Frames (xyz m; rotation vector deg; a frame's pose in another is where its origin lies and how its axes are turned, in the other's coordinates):
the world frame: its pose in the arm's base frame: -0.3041 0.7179 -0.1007 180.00 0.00 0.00
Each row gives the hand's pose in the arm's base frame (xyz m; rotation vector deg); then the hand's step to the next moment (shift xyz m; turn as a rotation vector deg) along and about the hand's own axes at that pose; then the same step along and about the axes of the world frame.
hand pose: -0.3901 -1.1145 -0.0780 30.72 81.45 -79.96
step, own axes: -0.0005 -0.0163 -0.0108 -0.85 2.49 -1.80
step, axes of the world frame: -0.0176 -0.0064 -0.0057 1.83 -2.49 0.76
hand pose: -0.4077 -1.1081 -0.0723 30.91 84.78 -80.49
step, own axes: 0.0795 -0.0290 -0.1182 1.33 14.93 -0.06
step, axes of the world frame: -0.0981 -0.0789 0.0727 12.00 -3.10 8.43
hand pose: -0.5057 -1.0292 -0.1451 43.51 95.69 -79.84
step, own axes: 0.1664 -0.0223 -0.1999 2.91 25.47 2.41
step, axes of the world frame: -0.1413 -0.1822 0.1225 20.68 -2.80 15.08
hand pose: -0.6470 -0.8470 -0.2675 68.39 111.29 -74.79
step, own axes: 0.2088 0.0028 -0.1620 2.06 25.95 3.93
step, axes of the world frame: -0.0892 -0.2281 0.0992 21.42 -1.16 15.26
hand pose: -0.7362 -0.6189 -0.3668 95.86 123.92 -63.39
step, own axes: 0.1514 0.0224 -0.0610 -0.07 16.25 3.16
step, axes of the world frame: -0.0149 -0.1557 0.0519 13.69 0.76 9.28
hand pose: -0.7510 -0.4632 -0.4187 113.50 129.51 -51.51
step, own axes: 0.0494 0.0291 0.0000 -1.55 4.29 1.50
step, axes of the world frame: 0.0165 -0.0460 0.0300 3.68 1.87 2.45
